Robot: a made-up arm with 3 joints. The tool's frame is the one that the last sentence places.
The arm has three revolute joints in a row. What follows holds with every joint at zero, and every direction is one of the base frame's. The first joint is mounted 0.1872 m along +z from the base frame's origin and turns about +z. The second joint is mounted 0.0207 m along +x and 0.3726 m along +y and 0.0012 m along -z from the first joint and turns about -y. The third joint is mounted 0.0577 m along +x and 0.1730 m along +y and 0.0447 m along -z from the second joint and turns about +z. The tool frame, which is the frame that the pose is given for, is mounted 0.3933 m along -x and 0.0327 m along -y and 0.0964 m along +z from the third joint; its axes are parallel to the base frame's.
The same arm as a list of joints. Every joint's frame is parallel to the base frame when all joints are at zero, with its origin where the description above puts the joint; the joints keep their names.
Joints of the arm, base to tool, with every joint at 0 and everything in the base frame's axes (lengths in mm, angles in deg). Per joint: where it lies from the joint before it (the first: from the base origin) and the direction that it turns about. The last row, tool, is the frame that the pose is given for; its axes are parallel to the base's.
joint 1: origin 0 0 187.2 axis +z
joint 2: origin 20.7 372.6 -1.2 axis -y
joint 3: origin 57.7 173 -44.7 axis +z
tool: origin -393.3 -32.7 96.4

